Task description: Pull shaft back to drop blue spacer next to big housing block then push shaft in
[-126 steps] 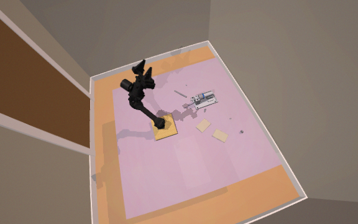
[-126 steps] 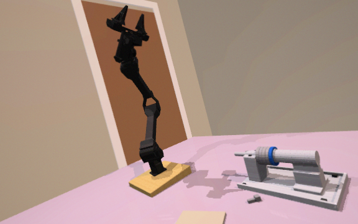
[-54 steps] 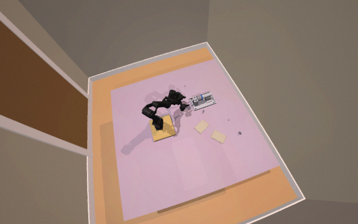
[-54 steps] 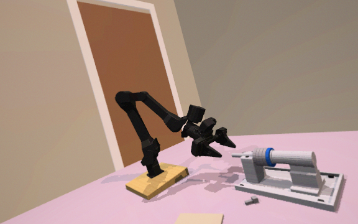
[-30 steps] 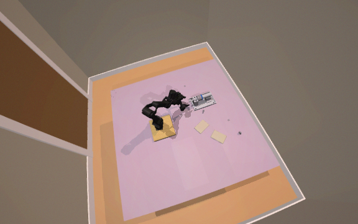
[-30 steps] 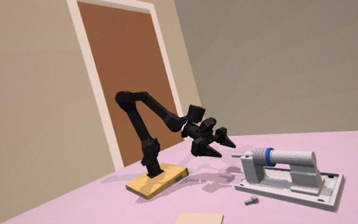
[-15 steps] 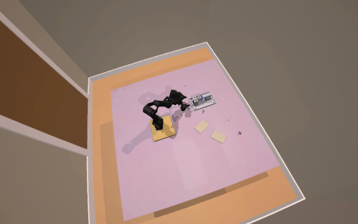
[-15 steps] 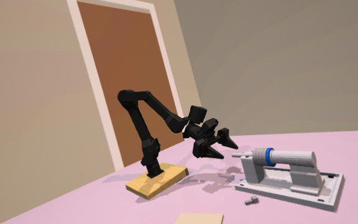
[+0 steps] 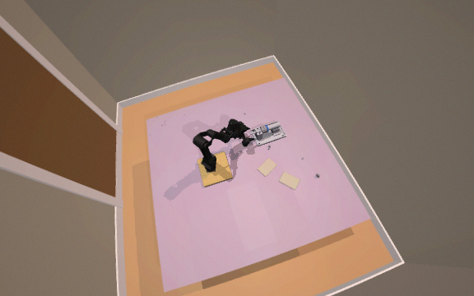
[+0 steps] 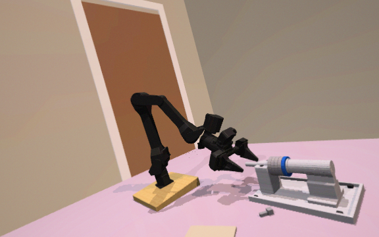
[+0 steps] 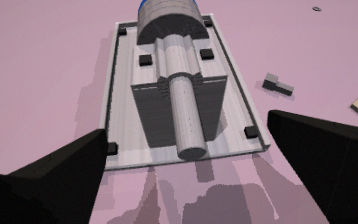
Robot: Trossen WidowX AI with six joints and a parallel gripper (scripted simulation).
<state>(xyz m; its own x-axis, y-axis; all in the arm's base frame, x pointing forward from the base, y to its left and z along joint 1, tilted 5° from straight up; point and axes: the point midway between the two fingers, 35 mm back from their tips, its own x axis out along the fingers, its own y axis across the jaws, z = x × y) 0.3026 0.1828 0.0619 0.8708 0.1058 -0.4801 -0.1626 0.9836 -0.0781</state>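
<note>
My gripper tip is now 70 mm short of the grey spacer and 10 mm to the right of it. Round my gripper tip: blue spacer (110 mm ahead, 20 mm to the left); then small grey bolt (110 mm ahead, 100 mm to the right, 70 mm below); then grey shaft (80 mm ahead, 20 mm to the left).
</note>
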